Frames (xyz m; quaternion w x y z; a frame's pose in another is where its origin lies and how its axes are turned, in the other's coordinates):
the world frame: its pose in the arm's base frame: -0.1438 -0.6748 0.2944 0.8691 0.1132 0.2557 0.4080
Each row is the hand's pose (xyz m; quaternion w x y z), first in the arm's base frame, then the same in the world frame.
Working: the arm's base frame: its pose in the world frame: 0.6984 0.2198 -0.1631 0.8691 -0.1132 -0.2557 -0.4080

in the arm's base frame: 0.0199 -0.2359 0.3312 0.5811 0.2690 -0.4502 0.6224
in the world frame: 0.4115 0.1898 0.1241 0.6743 -0.1748 -0.5791 0.4236
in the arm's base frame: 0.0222 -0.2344 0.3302 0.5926 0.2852 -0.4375 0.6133
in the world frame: 0.4142 0.1889 0.1246 0.6857 -0.1545 -0.5787 0.4137
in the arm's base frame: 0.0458 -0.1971 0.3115 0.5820 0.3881 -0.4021 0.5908
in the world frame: 0.4621 0.1899 0.1219 0.6880 -0.0437 -0.5897 0.4207
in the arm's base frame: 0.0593 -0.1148 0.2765 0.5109 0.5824 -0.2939 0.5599
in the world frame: 0.5448 0.2197 0.1006 0.6632 0.1852 -0.5603 0.4603
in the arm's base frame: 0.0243 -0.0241 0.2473 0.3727 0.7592 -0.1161 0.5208
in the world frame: 0.6059 0.2888 0.0582 0.5927 0.4371 -0.4470 0.5078
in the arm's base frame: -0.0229 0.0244 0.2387 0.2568 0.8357 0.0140 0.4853
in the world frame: 0.6208 0.3472 0.0262 0.5194 0.5788 -0.3395 0.5291
